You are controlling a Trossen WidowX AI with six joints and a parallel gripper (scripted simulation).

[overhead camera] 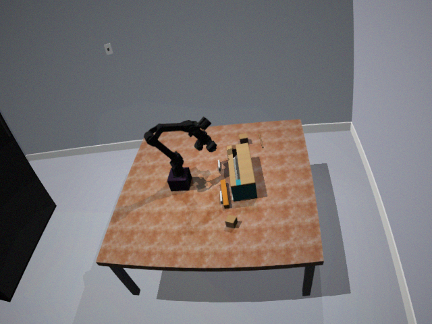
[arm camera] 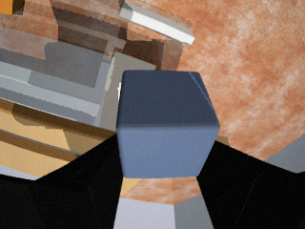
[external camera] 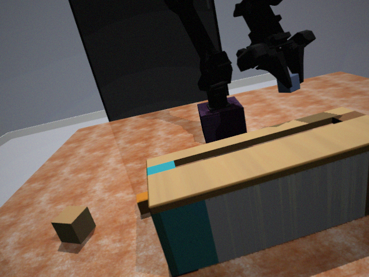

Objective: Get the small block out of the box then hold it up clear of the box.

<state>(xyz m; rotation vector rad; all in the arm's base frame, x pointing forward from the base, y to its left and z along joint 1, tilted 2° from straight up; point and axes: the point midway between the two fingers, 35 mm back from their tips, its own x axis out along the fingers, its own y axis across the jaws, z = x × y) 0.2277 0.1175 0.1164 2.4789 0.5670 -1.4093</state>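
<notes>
Right now my gripper tip is 20 mm past the light-blue block and 10 mm to the left of it. Round my gripper tip: box: 130 mm to the right, 110 mm below, 110 mm ahead.
</notes>
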